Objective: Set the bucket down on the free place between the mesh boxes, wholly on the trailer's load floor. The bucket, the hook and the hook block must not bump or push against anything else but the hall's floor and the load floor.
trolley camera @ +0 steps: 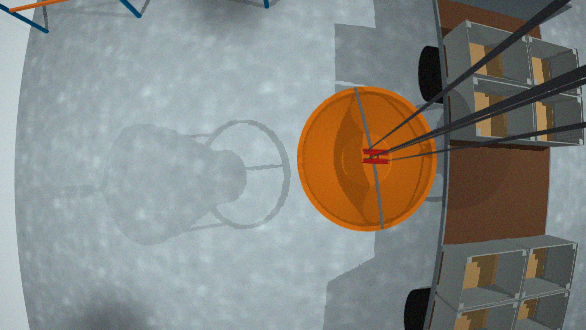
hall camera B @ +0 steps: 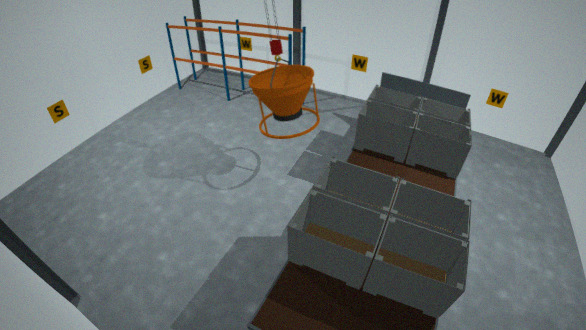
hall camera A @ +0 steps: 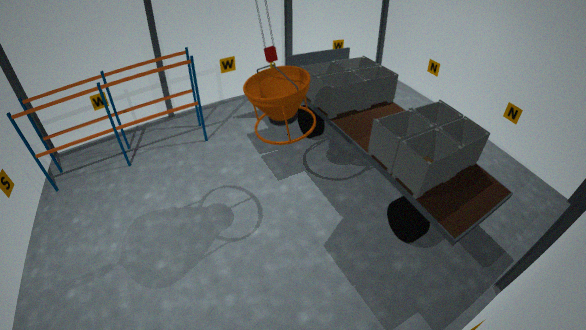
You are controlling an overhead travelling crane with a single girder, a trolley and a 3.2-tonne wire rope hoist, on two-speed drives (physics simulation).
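The orange bucket [hall camera A: 276,107] [hall camera B: 283,100] [trolley camera: 320,165] hangs upright above the hall floor, beside the trailer's long side. My hook [hall camera A: 272,65] [hall camera B: 278,58], under the red hook block [hall camera A: 270,54] [hall camera B: 276,47] [trolley camera: 375,161], holds its bail; the trolley view hides the hook. The free place on the brown load floor [hall camera A: 356,125] [hall camera B: 430,180] [trolley camera: 495,200] lies between the headboard-end mesh boxes [hall camera A: 350,92] [hall camera B: 382,132] [trolley camera: 455,60] and the other mesh boxes [hall camera A: 412,165] [hall camera B: 325,260] [trolley camera: 450,270]. In the trolley view the bucket's rim is just left of the trailer edge, its centre above the gap's middle.
The trailer's grey headboard [hall camera A: 320,56] [hall camera B: 425,90] stands beyond the farther boxes. Black wheels [hall camera A: 408,220] [trolley camera: 430,75] show at the trailer's near side. A blue and orange rack [hall camera A: 115,120] [hall camera B: 224,65] stands by the W wall.
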